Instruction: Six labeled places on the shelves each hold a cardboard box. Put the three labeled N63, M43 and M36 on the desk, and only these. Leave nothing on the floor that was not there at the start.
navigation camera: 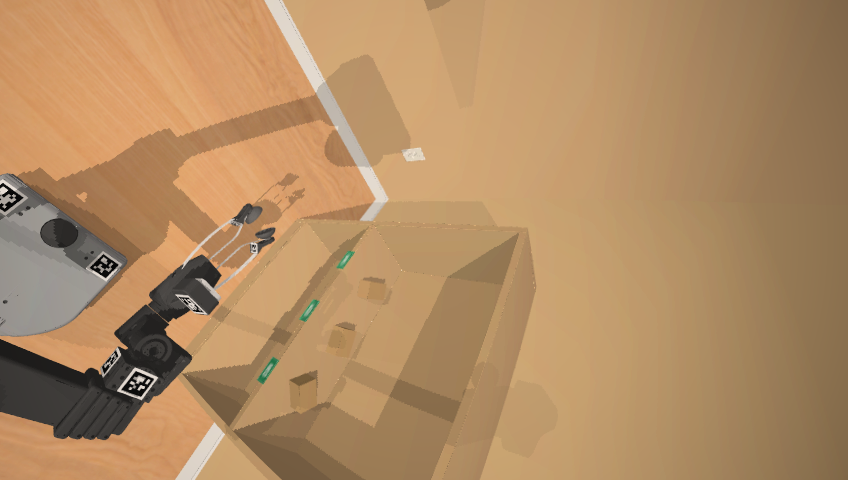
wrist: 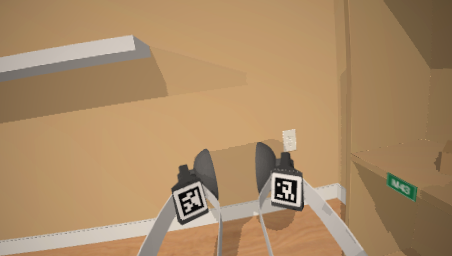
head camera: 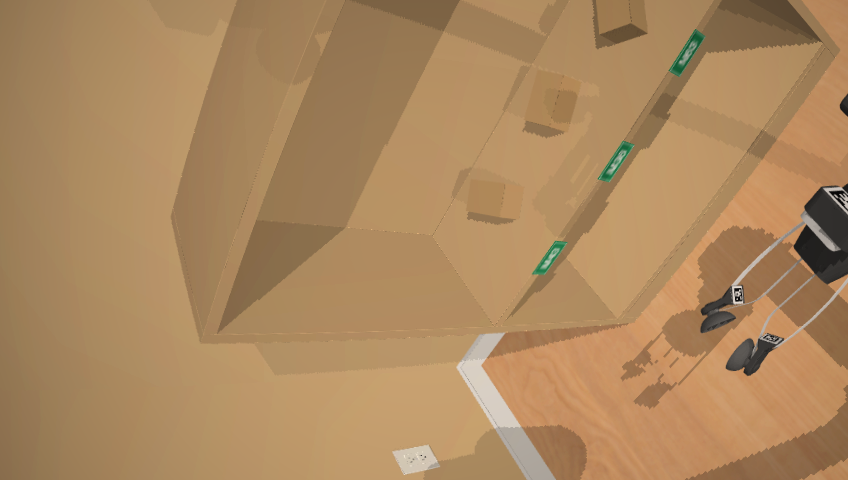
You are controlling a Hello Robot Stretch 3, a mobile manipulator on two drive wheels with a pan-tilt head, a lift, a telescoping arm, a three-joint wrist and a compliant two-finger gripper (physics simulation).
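Places are measured from the robot's base along level axes (x back, y right, z up), in centimetres.
Pixels of known places: gripper, between the fingertips: (navigation camera: 267, 217) (head camera: 715, 350); robot's base, origin of its link: (navigation camera: 59, 231).
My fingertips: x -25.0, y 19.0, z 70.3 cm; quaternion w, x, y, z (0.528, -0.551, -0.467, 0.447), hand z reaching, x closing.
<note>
For each thing: its middle in the pictures, then the offset to it from my fingertips. "spot": a spot on its surface instead.
- wooden shelf unit, a spot on its surface: (head camera: 211, 142) spot: dz +35.7, dx -14.2, dy +56.4 cm
- wall-corner end, a spot on its surface: (head camera: 549, 257) (navigation camera: 345, 260) spot: dz -20.0, dx -16.7, dy +38.2 cm
- middle label, a spot on its surface: (head camera: 615, 161) (navigation camera: 309, 310) spot: dz -19.9, dx +3.8, dy +37.0 cm
- end label, a spot on its surface: (head camera: 686, 52) (navigation camera: 268, 370) spot: dz -19.8, dx +24.5, dy +35.9 cm
- corner end, a spot on its surface: (head camera: 486, 199) (navigation camera: 376, 290) spot: dz -13.7, dx -14.9, dy +52.1 cm
- middle box, middle of its body: (head camera: 552, 101) (navigation camera: 341, 341) dz -16.2, dx +6.2, dy +51.9 cm
- third box, middle of its body: (head camera: 620, 8) (navigation camera: 303, 393) dz -16.2, dx +25.5, dy +48.4 cm
- wall outlet, middle of its body: (head camera: 416, 459) (navigation camera: 413, 154) dz -30.3, dx -86.9, dy +44.5 cm
The wooden shelf unit (head camera: 211, 142) (navigation camera: 512, 321) (wrist: 375, 100) has three green labels on a shelf edge. The label at the wall-corner end (head camera: 549, 257) (navigation camera: 345, 259) (wrist: 401, 186) reads like M43. The middle label (head camera: 615, 161) (navigation camera: 309, 309) and the other end label (head camera: 686, 52) (navigation camera: 267, 369) are blurred. Behind them stand a box at the corner end (head camera: 486, 199) (navigation camera: 373, 289), a middle box (head camera: 542, 101) (navigation camera: 340, 340) and a third box (head camera: 618, 14) (navigation camera: 303, 394). My gripper (head camera: 728, 337) (navigation camera: 259, 223) (wrist: 234, 162) is open and empty, outside the shelf front. The desk does not show.
A white wall shelf (wrist: 70, 53) is at the upper left in the wrist view. A wall outlet (head camera: 415, 459) (navigation camera: 413, 154) (wrist: 289, 140) and white baseboard (head camera: 505, 404) (navigation camera: 324, 95) (wrist: 50, 241) lie beyond the unit. My base (navigation camera: 47, 285) stands on the wooden floor, left in the navigation view.
</note>
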